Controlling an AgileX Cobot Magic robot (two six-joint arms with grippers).
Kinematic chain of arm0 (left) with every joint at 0, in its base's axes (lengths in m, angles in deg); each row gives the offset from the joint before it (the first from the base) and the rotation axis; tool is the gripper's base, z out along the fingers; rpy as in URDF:
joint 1: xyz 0 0 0.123 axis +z
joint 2: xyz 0 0 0 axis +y
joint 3: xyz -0.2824 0 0.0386 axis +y
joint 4: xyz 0.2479 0 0.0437 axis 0.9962 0 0.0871
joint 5: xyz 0 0 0 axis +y
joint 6: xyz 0.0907 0 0.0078 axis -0.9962 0 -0.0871
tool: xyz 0 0 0 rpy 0 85 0
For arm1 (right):
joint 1: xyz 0 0 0.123 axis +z
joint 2: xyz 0 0 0 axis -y
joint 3: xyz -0.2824 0 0.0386 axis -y
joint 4: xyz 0.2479 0 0.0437 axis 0.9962 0 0.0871
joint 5: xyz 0 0 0 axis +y
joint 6: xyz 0.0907 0 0.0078 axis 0.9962 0 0.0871
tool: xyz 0 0 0 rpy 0 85 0
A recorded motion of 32 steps. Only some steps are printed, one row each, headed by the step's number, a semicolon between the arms.
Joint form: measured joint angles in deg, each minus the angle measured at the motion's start. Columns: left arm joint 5, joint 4, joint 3, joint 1, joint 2, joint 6; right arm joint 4, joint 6, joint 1, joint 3, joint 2, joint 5.
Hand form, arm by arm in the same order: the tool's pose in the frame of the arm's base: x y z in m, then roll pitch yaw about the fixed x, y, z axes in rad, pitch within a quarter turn. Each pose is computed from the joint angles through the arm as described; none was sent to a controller.
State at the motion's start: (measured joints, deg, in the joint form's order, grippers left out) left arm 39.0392 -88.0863 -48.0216 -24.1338 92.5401 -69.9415; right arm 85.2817 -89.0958 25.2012 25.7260 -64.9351 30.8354
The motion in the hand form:
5: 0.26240 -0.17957 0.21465 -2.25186 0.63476 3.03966; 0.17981 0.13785 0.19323 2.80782 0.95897 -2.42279
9: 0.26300 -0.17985 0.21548 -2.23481 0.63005 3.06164; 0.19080 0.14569 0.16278 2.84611 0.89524 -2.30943
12: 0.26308 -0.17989 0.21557 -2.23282 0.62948 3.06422; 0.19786 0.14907 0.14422 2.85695 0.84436 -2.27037
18: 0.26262 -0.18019 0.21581 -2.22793 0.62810 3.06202; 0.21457 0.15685 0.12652 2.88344 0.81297 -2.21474
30: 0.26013 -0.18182 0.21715 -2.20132 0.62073 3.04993; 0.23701 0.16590 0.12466 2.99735 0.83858 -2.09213
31: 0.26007 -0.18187 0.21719 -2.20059 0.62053 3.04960; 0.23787 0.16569 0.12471 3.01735 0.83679 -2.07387
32: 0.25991 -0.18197 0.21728 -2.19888 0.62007 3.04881; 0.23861 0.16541 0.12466 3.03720 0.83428 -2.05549
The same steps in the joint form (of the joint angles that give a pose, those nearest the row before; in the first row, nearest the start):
5: -0.68 -0.96 0.00 0.00 0.00 -0.04; 14.15 -22.77 0.00 0.00 -11.43 1.52
9: -0.68 -2.03 0.00 0.00 0.00 -0.04; 16.74 -32.10 0.00 0.85 -20.76 3.70
12: -0.68 -2.16 0.00 0.00 0.00 -0.04; 17.18 -35.45 0.00 1.90 -26.21 3.81
18: -0.30 -2.16 0.00 0.00 0.00 -0.04; 17.56 -39.13 0.00 5.49 -32.99 3.81
30: 1.75 -2.16 0.00 0.00 0.00 -0.04; 17.82 -43.56 0.00 10.52 -36.65 2.78
31: 1.81 -2.16 0.00 0.00 0.00 -0.04; 17.82 -44.17 0.00 10.65 -36.65 2.35
32: 1.94 -2.16 0.00 0.00 0.00 -0.04; 17.82 -44.80 0.00 10.75 -36.65 1.91

